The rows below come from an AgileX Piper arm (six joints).
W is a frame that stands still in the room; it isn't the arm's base.
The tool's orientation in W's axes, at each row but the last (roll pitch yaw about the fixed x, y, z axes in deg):
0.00 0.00 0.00
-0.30 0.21 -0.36
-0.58 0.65 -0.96
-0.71 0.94 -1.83
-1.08 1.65 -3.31
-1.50 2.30 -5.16
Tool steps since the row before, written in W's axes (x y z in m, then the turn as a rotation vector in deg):
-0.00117 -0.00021 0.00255 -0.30 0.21 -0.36
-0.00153 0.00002 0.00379 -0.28 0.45 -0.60
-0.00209 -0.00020 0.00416 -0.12 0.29 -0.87
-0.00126 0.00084 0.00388 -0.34 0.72 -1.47
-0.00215 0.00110 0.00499 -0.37 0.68 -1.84
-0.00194 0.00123 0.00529 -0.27 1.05 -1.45
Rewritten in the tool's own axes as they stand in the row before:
-0.00117 -0.00021 0.00255 -0.30 0.21 -0.36
-0.00154 -0.00001 0.00378 -0.28 0.45 -0.60
-0.00213 -0.00028 0.00413 -0.11 0.30 -0.87
-0.00135 0.00075 0.00387 -0.34 0.73 -1.47
-0.00235 0.00088 0.00494 -0.36 0.69 -1.84
-0.00225 0.00091 0.00523 -0.30 1.06 -1.44

